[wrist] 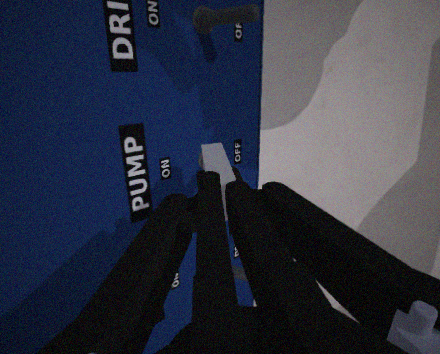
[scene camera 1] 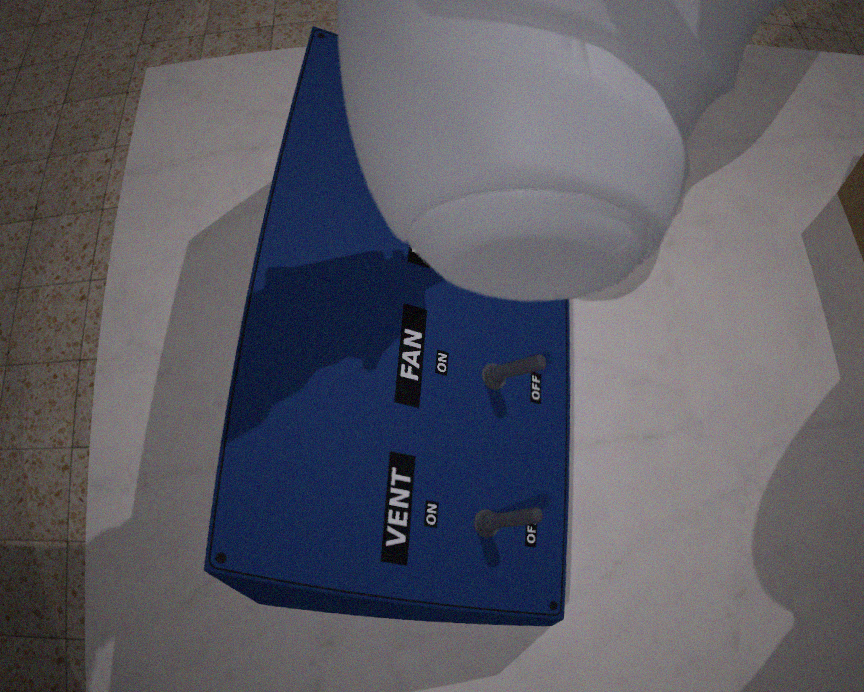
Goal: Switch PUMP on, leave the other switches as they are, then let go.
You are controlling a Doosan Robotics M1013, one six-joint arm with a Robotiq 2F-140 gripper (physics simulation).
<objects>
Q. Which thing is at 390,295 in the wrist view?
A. My gripper.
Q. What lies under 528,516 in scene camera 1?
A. A vent lever.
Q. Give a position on a fan lever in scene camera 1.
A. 535,363
</objects>
